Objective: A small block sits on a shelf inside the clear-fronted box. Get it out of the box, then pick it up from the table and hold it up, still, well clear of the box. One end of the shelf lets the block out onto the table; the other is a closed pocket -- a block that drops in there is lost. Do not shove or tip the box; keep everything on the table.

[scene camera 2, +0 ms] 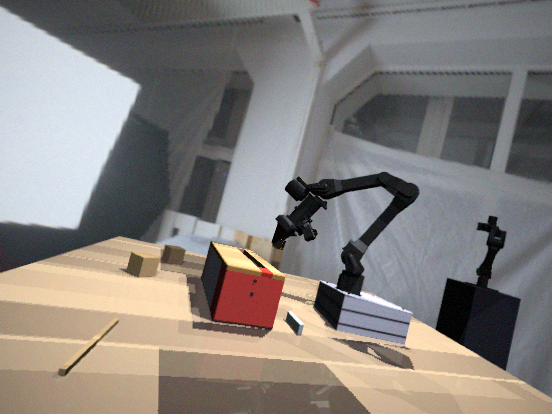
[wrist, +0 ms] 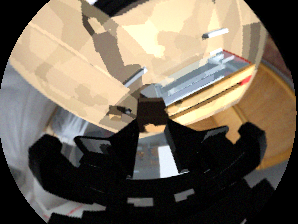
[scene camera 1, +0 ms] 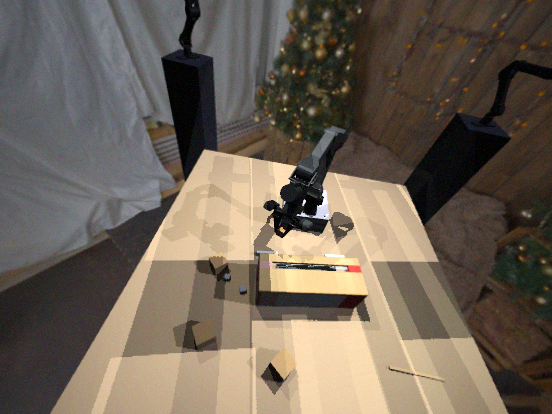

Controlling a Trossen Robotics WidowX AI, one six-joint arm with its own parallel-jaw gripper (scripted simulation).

The pictures show: the gripper, a box and a brown block.
The gripper also shows in the wrist view and in scene camera 1.
